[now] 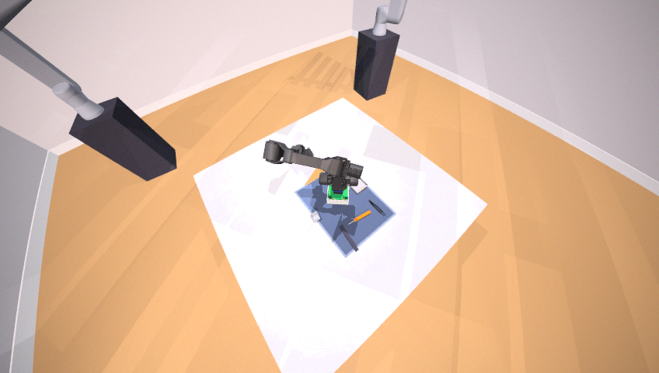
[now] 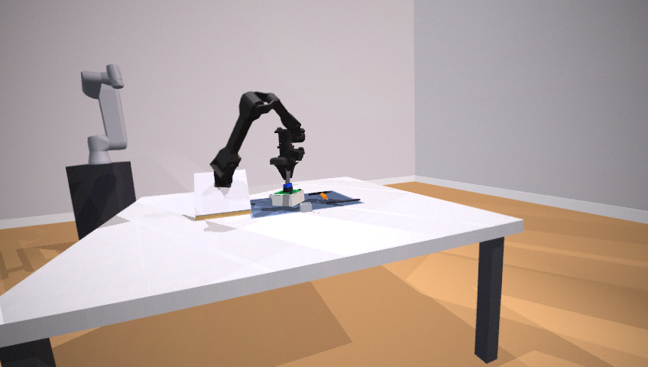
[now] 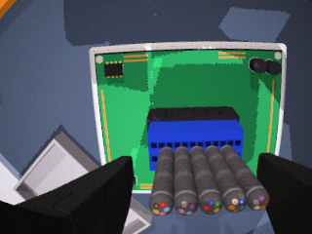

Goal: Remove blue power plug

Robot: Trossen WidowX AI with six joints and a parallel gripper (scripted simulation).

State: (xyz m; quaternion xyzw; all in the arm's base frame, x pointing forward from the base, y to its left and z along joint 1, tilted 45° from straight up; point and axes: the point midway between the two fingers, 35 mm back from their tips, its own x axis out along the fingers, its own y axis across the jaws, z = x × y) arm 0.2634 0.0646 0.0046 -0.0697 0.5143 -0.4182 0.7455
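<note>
Right now my gripper tip is 2 cm above the blue power plug. Round my gripper tip: blue mat: 5 cm ahead, 1 cm to the left, 11 cm below; then dark bar: 23 cm ahead, 8 cm to the right, 11 cm below.
</note>
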